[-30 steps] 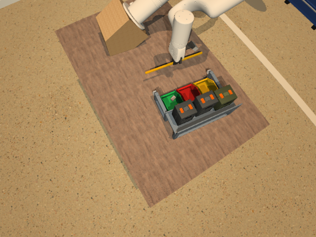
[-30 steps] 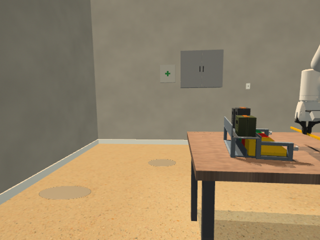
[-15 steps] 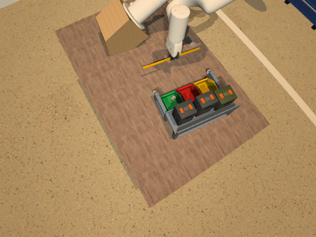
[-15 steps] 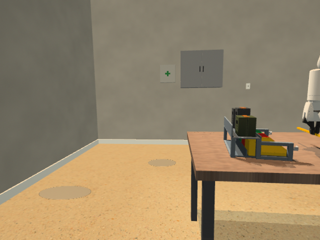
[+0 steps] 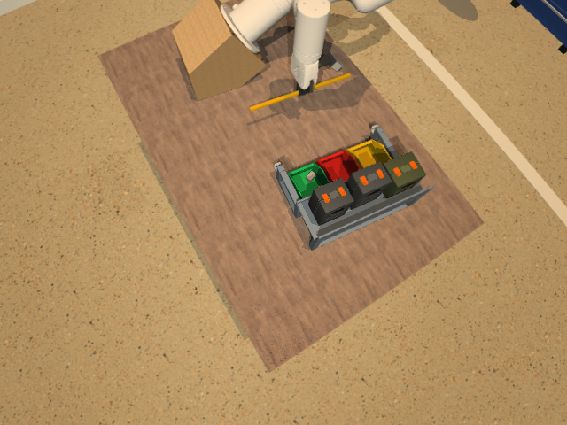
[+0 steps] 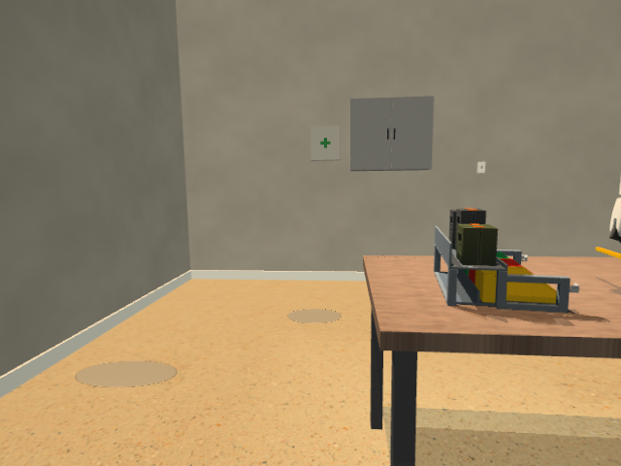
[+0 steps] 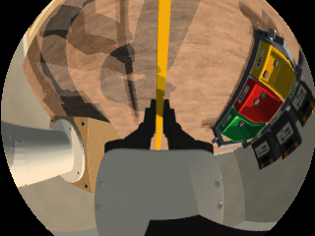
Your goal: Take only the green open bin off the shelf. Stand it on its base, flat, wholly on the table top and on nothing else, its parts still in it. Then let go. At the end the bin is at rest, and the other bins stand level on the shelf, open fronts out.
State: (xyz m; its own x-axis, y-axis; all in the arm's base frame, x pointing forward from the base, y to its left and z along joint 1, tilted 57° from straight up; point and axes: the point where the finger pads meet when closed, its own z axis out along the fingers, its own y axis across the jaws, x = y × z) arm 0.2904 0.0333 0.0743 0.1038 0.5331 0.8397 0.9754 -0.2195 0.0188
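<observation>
Now: hand 20 mm above the yellow rod. The rest, counted from my hand: yellow bin: 330 mm ahead, 80 mm to the left, 70 mm below; red bin: 320 mm ahead, 30 mm to the right, 70 mm below; green open bin: 310 mm ahead, 150 mm to the right, 70 mm below.
</observation>
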